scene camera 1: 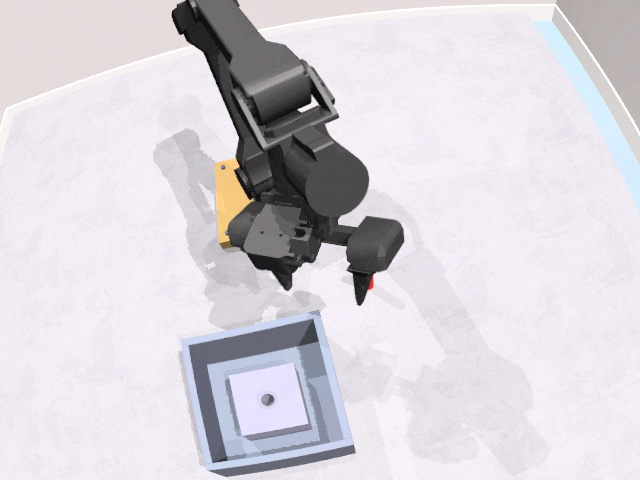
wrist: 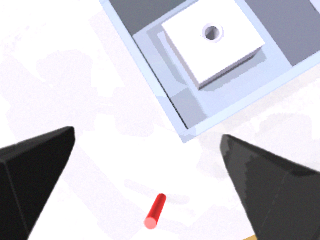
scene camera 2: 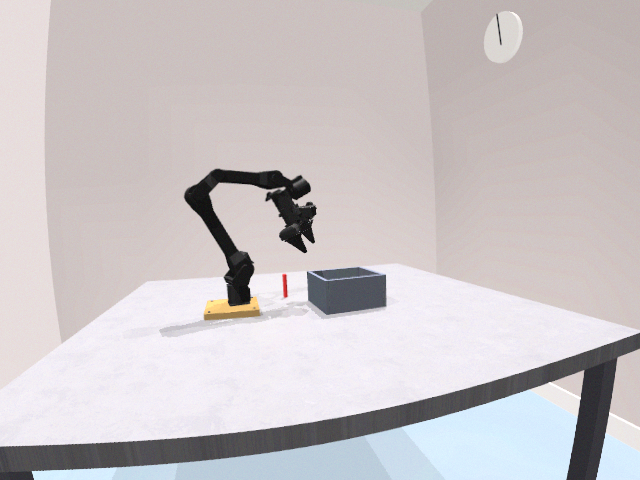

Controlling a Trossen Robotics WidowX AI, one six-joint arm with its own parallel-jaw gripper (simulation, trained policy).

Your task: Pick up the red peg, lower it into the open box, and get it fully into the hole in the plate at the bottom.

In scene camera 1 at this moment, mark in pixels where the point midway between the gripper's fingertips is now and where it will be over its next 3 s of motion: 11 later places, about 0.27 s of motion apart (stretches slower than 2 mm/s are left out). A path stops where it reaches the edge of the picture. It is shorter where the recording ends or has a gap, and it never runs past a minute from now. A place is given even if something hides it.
The gripper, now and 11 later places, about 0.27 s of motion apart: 324,296; 346,275; 362,262; 370,262; 374,272; 373,281; 369,284; 364,288; 358,290; 351,292; 338,300; 319,316
